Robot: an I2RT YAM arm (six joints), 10 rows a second.
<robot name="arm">
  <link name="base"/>
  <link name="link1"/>
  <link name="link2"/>
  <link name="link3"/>
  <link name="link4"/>
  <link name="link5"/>
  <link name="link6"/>
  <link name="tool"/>
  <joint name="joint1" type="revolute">
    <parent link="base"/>
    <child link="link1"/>
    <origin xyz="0 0 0.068"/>
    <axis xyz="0 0 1"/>
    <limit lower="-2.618" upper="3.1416"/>
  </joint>
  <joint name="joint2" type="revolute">
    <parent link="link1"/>
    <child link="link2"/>
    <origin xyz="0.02 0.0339 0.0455"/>
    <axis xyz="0 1 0"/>
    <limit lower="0" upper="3.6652"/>
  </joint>
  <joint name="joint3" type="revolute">
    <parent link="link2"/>
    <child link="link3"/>
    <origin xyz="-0.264 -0.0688 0"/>
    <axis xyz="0 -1 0"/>
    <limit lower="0" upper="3.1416"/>
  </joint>
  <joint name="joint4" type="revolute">
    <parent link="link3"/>
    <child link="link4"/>
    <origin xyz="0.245 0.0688 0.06"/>
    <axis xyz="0 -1 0"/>
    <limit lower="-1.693" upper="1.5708"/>
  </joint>
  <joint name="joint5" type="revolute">
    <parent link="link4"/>
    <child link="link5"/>
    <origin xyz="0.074 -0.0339 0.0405"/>
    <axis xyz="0 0 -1"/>
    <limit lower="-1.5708" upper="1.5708"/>
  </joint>
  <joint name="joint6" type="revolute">
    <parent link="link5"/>
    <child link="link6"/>
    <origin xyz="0.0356 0 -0.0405"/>
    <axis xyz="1 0 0"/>
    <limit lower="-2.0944" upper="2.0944"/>
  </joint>
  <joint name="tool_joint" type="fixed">
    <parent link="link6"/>
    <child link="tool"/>
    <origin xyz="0 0 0" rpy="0 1.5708 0"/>
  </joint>
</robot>
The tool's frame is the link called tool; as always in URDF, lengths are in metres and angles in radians.
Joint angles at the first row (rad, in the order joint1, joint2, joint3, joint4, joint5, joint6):
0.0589, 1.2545, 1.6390, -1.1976, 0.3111, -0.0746
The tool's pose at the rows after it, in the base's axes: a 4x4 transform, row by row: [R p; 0 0 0 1], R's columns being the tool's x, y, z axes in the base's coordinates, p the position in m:
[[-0.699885, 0.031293, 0.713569, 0.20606], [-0.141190, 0.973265, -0.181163, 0.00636], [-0.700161, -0.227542, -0.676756, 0.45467], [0, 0, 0, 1]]
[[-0.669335, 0.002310, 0.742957, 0.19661], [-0.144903, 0.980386, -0.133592, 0.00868], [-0.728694, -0.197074, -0.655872, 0.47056], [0, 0, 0, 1]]
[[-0.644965, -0.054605, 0.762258, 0.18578], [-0.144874, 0.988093, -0.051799, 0.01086], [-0.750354, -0.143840, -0.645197, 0.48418], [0, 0, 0, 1]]
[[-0.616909, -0.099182, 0.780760, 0.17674], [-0.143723, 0.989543, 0.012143, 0.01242], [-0.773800, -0.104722, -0.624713, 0.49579], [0, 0, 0, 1]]
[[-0.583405, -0.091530, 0.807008, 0.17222], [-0.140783, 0.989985, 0.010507, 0.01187], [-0.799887, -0.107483, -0.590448, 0.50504], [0, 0, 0, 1]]
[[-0.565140, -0.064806, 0.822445, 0.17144], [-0.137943, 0.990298, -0.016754, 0.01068], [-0.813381, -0.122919, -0.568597, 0.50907], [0, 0, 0, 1]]
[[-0.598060, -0.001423, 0.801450, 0.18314], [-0.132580, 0.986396, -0.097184, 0.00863], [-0.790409, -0.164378, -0.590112, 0.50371], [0, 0, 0, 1]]
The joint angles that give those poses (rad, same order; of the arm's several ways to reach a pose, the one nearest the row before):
0.0708, 1.2545, 1.7317, -1.2465, 0.2333, -0.0940
0.0788, 1.2545, 1.8031, -1.2804, 0.1929, -0.0936
0.0799, 1.2545, 1.8721, -1.3243, 0.1127, -0.0937
0.0803, 1.2545, 1.9293, -1.3506, 0.0506, -0.0940
0.0799, 1.2545, 1.9659, -1.3441, 0.0540, -0.0940
0.0792, 1.2545, 1.9777, -1.3304, 0.0818, -0.0933
0.0780, 1.2831, 1.9736, -1.3312, 0.1600, -0.0868

